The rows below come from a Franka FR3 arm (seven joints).
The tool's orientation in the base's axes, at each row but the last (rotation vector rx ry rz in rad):
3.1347 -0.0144 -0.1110
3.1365 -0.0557 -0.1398
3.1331 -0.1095 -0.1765
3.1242 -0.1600 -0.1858
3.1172 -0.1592 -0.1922
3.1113 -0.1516 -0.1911
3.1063 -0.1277 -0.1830
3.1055 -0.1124 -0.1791
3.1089 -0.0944 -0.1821
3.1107 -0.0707 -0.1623
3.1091 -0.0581 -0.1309
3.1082 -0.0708 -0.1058
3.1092 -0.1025 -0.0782
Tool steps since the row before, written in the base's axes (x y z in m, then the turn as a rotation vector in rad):
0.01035 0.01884 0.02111 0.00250 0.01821 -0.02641
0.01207 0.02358 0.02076 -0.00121 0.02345 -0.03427
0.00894 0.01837 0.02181 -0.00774 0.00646 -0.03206
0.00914 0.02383 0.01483 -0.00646 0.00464 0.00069
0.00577 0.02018 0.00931 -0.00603 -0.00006 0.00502
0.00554 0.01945 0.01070 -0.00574 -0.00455 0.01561
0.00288 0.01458 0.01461 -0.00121 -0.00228 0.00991
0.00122 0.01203 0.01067 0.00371 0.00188 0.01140
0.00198 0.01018 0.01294 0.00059 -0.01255 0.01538
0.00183 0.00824 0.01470 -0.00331 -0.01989 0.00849
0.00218 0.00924 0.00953 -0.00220 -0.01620 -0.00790
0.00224 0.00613 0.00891 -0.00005 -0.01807 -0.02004
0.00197 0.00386 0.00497 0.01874 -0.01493 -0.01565
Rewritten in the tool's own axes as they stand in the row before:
0.00865 -0.01882 -0.02188 0.00419 -0.01837 0.02608
0.00933 -0.02393 -0.02175 0.00101 -0.02350 0.03424
0.00514 -0.01883 -0.02263 -0.00453 -0.00608 0.03274
0.00484 -0.02443 -0.01585 -0.00694 -0.00395 0.00007
0.00250 -0.02046 -0.01011 -0.00656 0.00077 -0.00424
0.00227 -0.01960 -0.01159 -0.00711 0.00549 -0.01472
-0.00006 -0.01429 -0.01517 -0.00216 0.00269 -0.00964
-0.00089 -0.01173 -0.01103 0.00224 -0.00176 -0.01180
-0.00017 -0.00989 -0.01331 -0.00042 0.01294 -0.01506
-0.00009 -0.00789 -0.01500 -0.00324 0.02025 -0.00763
0.00102 -0.00902 -0.00993 -0.00091 0.01602 0.00850
0.00135 -0.00593 -0.00922 0.00214 0.01740 0.02052
0.00146 -0.00382 -0.00517 0.02044 0.01318 0.01508

